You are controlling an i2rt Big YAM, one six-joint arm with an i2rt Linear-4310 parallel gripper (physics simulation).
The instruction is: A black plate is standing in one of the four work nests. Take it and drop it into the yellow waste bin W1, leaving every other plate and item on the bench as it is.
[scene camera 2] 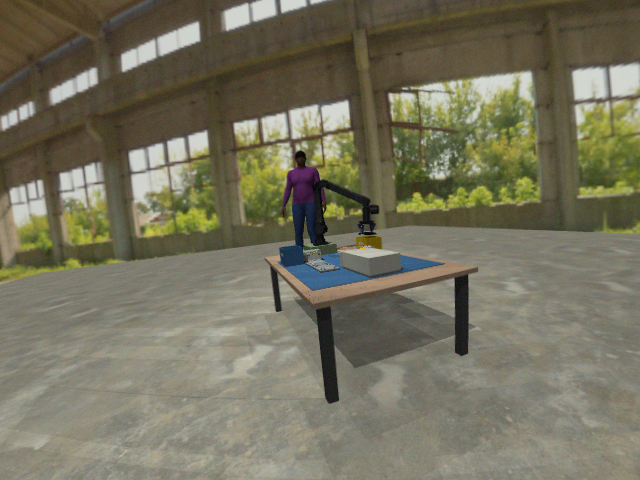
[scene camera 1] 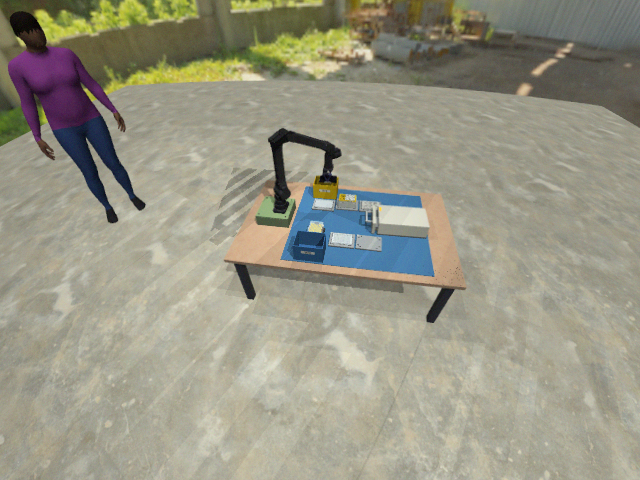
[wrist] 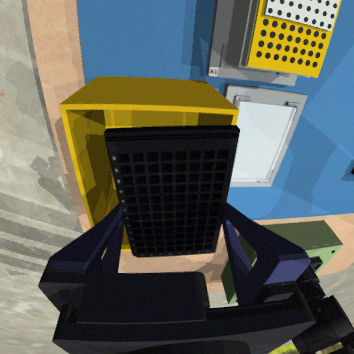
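Pixels of known places: gripper, between the fingertips: (scene camera 1: pixel 327 178) (wrist: pixel 173 207); arm's base, origin of its link: (scene camera 2: pixel 320 244) (scene camera 1: pixel 281 207).
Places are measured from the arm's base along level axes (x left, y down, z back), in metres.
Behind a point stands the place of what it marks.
My gripper (scene camera 1: pixel 327 178) {x 0.311, y -0.074, z -0.275 m} (scene camera 2: pixel 367 230) {x 0.311, y -0.074, z -0.275 m} (wrist: pixel 173 207) {x 0.311, y -0.074, z -0.275 m} is shut on the black plate (wrist: pixel 175 182) {x 0.313, y -0.080, z -0.305 m}, a finger at each long side. The plate is dark, with a grid of square wells, and looks roughly level. It hangs over the opening of the yellow waste bin (scene camera 1: pixel 325 192) {x 0.264, y 0.019, z -0.266 m} (scene camera 2: pixel 369 243) {x 0.290, y -0.003, z -0.348 m} (wrist: pixel 150 93) {x 0.333, y -0.009, z -0.347 m}, close to the rim. In the wrist view it covers the bin's right wall and near edge, while the left part of the opening shows. The exact gap between plate and rim cannot be told.
Beside the bin are a white plate in a grey frame (scene camera 1: pixel 323 204) {x 0.163, y 0.057, z -0.270 m} (wrist: pixel 262 145) {x 0.166, y 0.057, z -0.274 m} and a yellow perforated box (scene camera 1: pixel 347 197) {x 0.206, y 0.001, z -0.441 m} (wrist: pixel 290 42) {x 0.209, y 0.004, z -0.407 m} in nest A1. A blue bin (scene camera 1: pixel 308 248) {x -0.376, y -0.035, z -0.287 m}, a cream machine (scene camera 1: pixel 403 221) {x -0.020, y -0.025, z -0.835 m} and the green arm base (scene camera 1: pixel 273 215) {x -0.089, y 0.000, z 0.028 m} stand on the bench. A person (scene camera 1: pixel 62 98) stands behind.
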